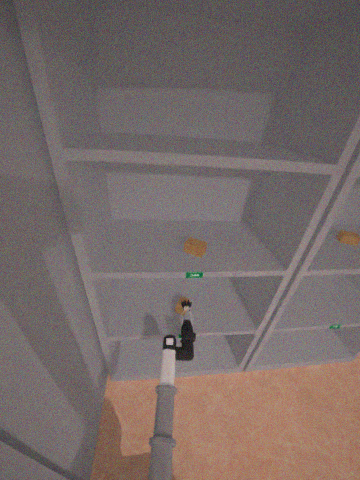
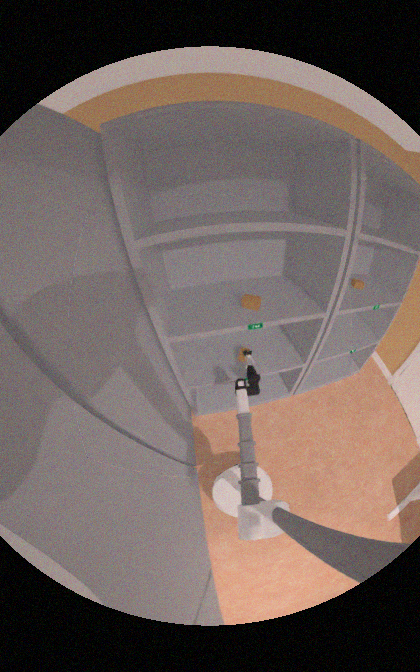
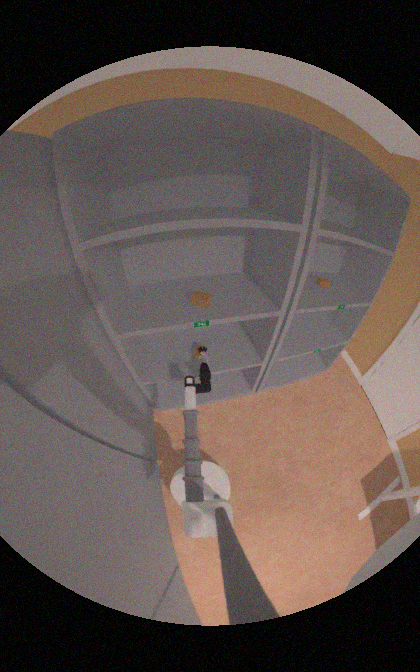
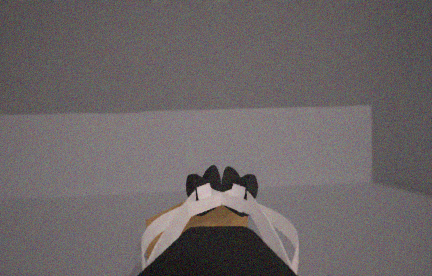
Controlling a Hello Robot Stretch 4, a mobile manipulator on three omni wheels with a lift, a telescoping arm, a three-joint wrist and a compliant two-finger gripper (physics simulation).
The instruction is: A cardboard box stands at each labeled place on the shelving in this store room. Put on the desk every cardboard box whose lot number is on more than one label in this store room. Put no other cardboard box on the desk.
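Frame: origin at the robot's base, x ahead, y left, z up, level; centimetres.
Seen in the pictures: gripper, between the fingertips: (image 1: 186, 300) (image 4: 221, 181).
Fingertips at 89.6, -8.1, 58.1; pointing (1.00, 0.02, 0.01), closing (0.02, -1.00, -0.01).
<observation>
A point is followed by its place in that frame, as x, y, z.
My gripper (image 1: 186, 303) {89.6, -8.1, 58.1} (image 2: 247, 353) (image 3: 202, 349) (image 4: 221, 181) {89.6, -8.1, 58.1} is inside a lower bay of the shelving (image 1: 200, 161) {72.4, -4.9, 140.2}, its fingertips together with no box between them. A cardboard box (image 1: 180, 306) {87.0, -4.8, 55.5} (image 2: 243, 355) (image 3: 198, 352) (image 4: 217, 218) {86.9, -7.7, 55.5} is on the shelf there, below and slightly left of the fingertips, partly hidden by the fingers. A second box (image 1: 195, 247) {84.0, -8.3, 100.8} (image 2: 251, 302) (image 3: 201, 299) stands one shelf higher, behind a green label (image 1: 194, 275) {72.6, -8.3, 94.4} (image 2: 255, 326) (image 3: 201, 324) whose text is too blurred to read. A third box (image 1: 348, 237) {105.8, -96.2, 100.3} (image 2: 357, 284) (image 3: 323, 282) stands in the right bay.
More green labels (image 1: 335, 326) {84.2, -101.3, 49.2} (image 2: 376, 307) (image 3: 341, 307) are on the right bay's shelf edges. A large grey panel (image 2: 100, 425) (image 3: 65, 475) is close on the left of the arm (image 1: 165, 410) {33.4, -0.2, 68.5}. White furniture legs (image 3: 382, 495) stand on the floor (image 3: 300, 450) at the right.
</observation>
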